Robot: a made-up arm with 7 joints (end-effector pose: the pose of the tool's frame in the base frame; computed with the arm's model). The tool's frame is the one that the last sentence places. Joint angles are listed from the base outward.
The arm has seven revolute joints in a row. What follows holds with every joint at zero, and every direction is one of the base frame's.
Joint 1 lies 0.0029 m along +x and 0.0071 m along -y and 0.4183 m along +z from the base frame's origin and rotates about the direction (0, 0.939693, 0.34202), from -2.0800 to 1.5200 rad.
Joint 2 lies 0.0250 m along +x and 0.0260 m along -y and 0.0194 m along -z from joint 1 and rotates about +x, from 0.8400 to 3.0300 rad.
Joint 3 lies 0.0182 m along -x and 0.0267 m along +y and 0.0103 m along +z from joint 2 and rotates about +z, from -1.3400 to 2.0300 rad.
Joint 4 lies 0.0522 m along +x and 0.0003 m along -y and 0.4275 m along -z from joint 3 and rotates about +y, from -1.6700 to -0.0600 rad.
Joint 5 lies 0.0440 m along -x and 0.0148 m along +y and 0.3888 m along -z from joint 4 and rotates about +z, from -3.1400 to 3.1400 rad.
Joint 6 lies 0.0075 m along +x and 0.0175 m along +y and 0.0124 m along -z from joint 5 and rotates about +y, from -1.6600 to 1.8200 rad.
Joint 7 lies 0.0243 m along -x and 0.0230 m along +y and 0.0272 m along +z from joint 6 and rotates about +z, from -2.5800 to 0.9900 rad.
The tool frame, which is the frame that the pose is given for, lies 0.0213 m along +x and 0.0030 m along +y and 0.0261 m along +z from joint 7; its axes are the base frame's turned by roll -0.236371, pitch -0.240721 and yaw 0.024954 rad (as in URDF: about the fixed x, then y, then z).
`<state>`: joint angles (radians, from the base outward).
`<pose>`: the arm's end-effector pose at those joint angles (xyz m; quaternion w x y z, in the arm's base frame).
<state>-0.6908 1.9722 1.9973 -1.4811 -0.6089 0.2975 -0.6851</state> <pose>-0.3884 0.3148 0.7320 0.0453 -0.8364 0.3409 -0.4267</pose>
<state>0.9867 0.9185 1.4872 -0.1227 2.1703 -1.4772 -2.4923</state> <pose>-0.5344 0.6122 0.1983 0.3131 0.5836 0.5281 0.5315</pose>
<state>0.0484 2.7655 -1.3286 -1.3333 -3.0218 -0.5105 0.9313</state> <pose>0.0724 0.5021 0.7316 0.0827 0.1836 -0.8832 0.4236</pose>
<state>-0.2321 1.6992 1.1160 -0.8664 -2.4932 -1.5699 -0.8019</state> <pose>0.1032 0.5792 0.8772 0.1987 0.2094 0.4148 -0.8629</pose>
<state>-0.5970 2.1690 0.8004 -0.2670 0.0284 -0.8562 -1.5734</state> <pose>-0.1325 0.5936 0.9036 0.0789 0.9801 0.1080 -0.1465</pose>
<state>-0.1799 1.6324 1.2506 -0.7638 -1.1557 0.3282 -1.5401</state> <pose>0.0640 0.6260 0.7430 0.5280 0.6543 0.5062 -0.1918</pose>
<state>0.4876 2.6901 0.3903 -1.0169 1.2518 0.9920 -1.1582</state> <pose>0.5384 0.1297 0.8840 0.6437 0.5429 0.1050 -0.5290</pose>
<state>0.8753 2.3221 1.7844 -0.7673 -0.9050 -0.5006 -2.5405</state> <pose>0.3310 0.3416 1.0050 0.3147 -0.5024 -0.7787 0.2053</pose>
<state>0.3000 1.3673 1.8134 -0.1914 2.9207 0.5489 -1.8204</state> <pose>-0.1030 0.7265 0.3418 0.0633 0.2752 -0.8963 0.3420</pose>
